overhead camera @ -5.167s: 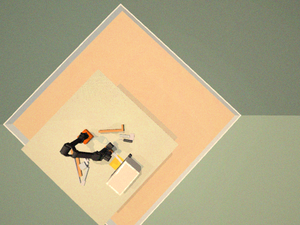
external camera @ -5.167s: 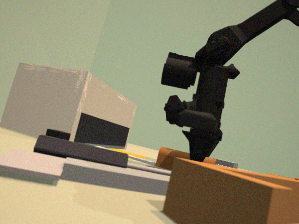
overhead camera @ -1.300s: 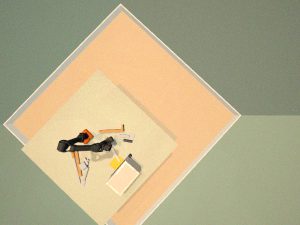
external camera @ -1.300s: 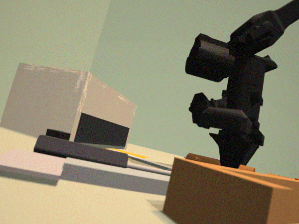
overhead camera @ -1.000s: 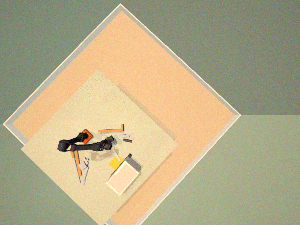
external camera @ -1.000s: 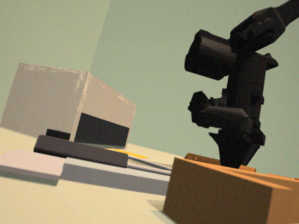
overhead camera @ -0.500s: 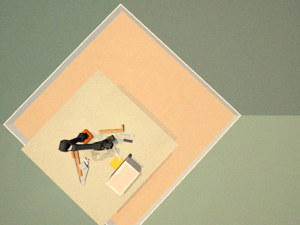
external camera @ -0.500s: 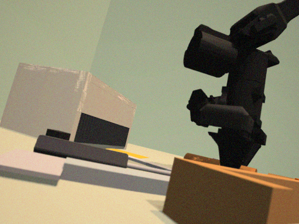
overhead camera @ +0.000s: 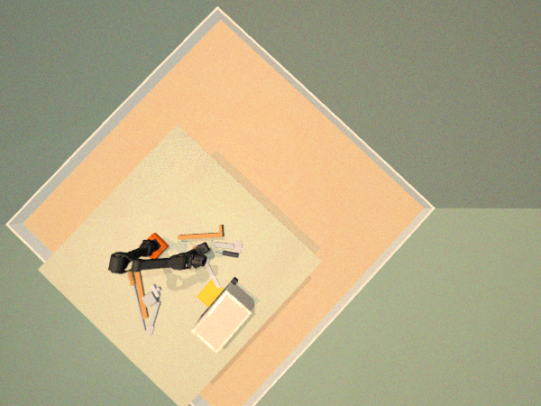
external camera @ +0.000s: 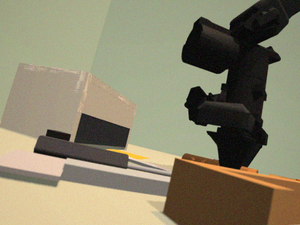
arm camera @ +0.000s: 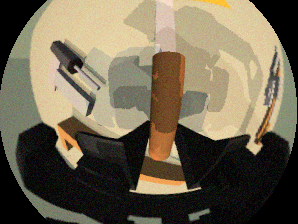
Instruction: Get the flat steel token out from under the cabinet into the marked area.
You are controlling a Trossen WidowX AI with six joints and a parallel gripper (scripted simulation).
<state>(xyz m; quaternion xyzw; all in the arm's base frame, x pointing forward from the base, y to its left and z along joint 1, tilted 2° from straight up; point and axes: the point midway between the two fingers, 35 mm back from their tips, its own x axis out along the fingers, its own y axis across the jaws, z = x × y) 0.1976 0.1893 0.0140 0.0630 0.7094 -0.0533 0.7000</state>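
Now: gripper tip 11 cm short of the dark screwdriver and 12 cm to the right of it. Also, from my gripper tip: token 40 cm ahead, 9 cm to the right, 1 cm below; then orange stick 46 cm to the right.
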